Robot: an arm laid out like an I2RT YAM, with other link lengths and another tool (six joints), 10 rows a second.
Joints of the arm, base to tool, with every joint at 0 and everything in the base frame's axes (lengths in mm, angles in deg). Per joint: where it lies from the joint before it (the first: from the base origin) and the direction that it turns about. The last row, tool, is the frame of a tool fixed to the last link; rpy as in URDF.
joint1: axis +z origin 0 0 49.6
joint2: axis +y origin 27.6 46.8 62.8
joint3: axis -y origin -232.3 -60.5 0
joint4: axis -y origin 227.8 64 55.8
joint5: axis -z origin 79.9 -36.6 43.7
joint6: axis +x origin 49.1 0 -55.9
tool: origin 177 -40 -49 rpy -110.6 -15.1 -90
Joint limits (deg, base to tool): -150..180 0..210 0..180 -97..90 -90..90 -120..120
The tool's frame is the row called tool.
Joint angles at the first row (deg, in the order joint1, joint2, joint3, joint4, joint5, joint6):
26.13 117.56 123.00 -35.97 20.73 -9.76
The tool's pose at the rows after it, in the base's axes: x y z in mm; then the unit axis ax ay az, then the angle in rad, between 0 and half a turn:
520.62 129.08 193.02 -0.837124 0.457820 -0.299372 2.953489
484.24 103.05 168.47 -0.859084 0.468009 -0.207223 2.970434
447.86 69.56 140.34 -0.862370 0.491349 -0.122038 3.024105
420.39 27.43 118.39 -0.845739 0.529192 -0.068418 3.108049
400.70 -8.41 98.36 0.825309 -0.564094 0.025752 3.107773
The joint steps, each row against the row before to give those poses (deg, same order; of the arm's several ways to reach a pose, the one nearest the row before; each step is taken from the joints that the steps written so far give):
-3.67 -3.87 0.00 -11.47 -8.13 3.56
-5.55 -2.03 0.00 -10.32 -9.62 1.07
-5.82 0.11 -0.04 -9.07 -6.16 0.00
-5.33 1.33 -0.07 -6.27 -0.77 -0.04
-4.83 2.27 -0.02 -3.80 0.01 -0.02

